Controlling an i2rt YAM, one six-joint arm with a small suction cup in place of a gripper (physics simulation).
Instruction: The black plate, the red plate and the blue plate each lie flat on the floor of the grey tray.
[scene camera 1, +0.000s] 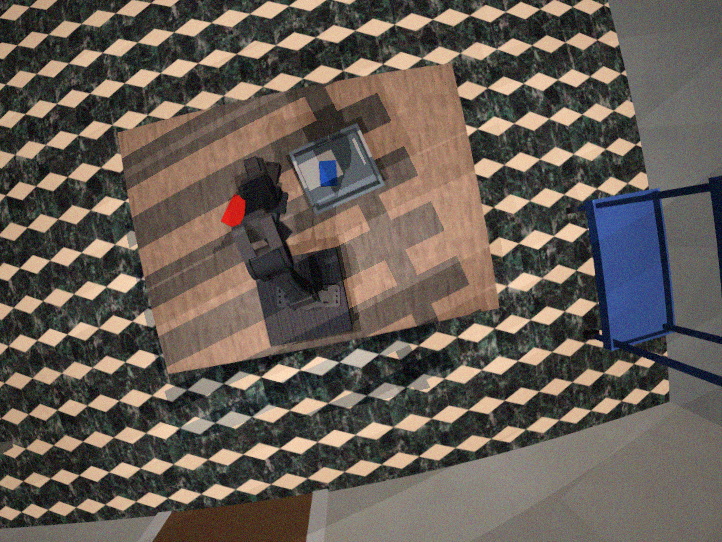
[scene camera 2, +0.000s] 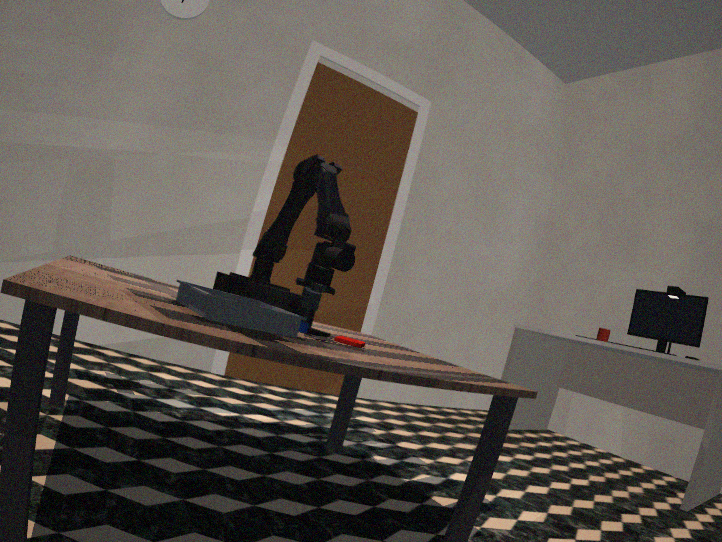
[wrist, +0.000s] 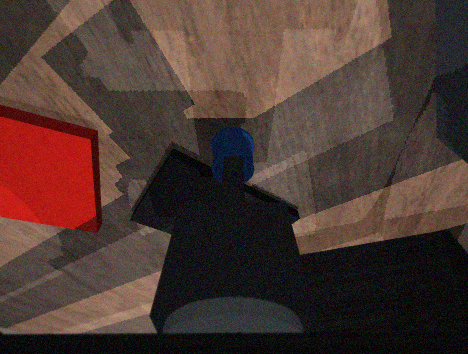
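Pixels of known places: hand, its tool point: (wrist: 233, 140); arm's base, origin of its link: (scene camera 1: 308, 295) (scene camera 2: 259, 283).
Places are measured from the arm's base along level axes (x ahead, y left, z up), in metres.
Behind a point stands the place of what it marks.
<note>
The black plate (wrist: 162, 197) @(z -0.082, x 0.249, y 0.168 m) lies flat on the wooden table (scene camera 1: 423, 134) @(z -0.091, x 0.542, y -0.393 m), partly hidden under my wrist. My blue suction cup (wrist: 232, 144) (scene camera 2: 304, 326) is low over the table at the plate's far edge. Its tip shows against bare wood just past that edge, and nothing hangs from it. The red plate (scene camera 1: 234, 211) @(z -0.080, x 0.280, y 0.258 m) (scene camera 2: 349, 340) @(z -0.080, x 0.309, y 0.235 m) (wrist: 74, 175) @(z -0.080, x 0.281, y 0.220 m) lies flat on the table to the left of the arm. The blue plate (scene camera 1: 328, 173) @(z -0.078, x 0.402, y -0.065 m) lies flat on the floor of the grey tray (scene camera 1: 348, 198) @(z -0.040, x 0.311, y -0.131 m) (scene camera 2: 241, 312) @(z -0.061, x 0.523, y -0.091 m), which stands behind and to the right of the arm.
The arm's dark base (scene camera 1: 305, 317) @(z -0.001, x -0.070, y 0.012 m) sits near the table's front edge. A blue cabinet (scene camera 1: 612, 269) stands on the floor far to the right. A grey counter (scene camera 2: 563, 371) with a small red cup (scene camera 2: 603, 333) stands off the table.
</note>
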